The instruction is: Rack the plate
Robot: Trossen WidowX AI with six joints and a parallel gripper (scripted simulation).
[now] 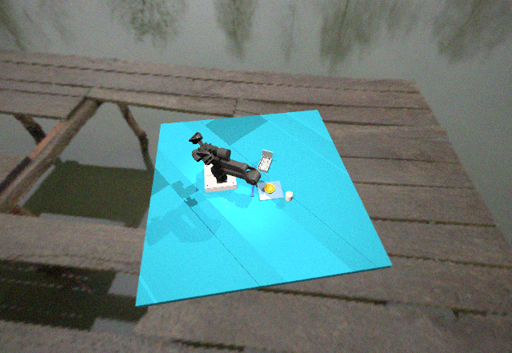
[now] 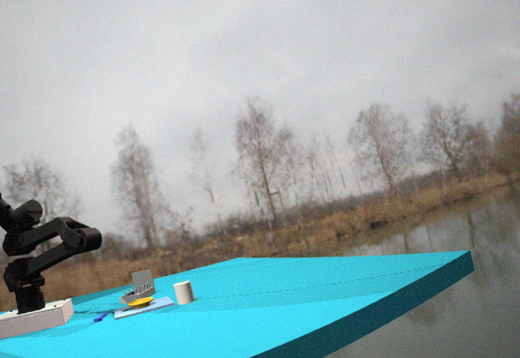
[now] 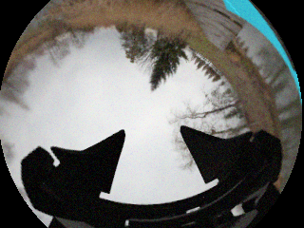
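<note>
My gripper tip is now 410 mm short of the yellow plate, 40 mm to the left of it and 420 mm above it. The rest, counted from my gripper tip: cream cup (510 mm ahead, 130 mm to the right, 410 mm below); blue spoon (300 mm ahead, 40 mm to the right, 430 mm below); grey dish rack (420 mm ahead, 170 mm to the left, 410 mm below).
</note>
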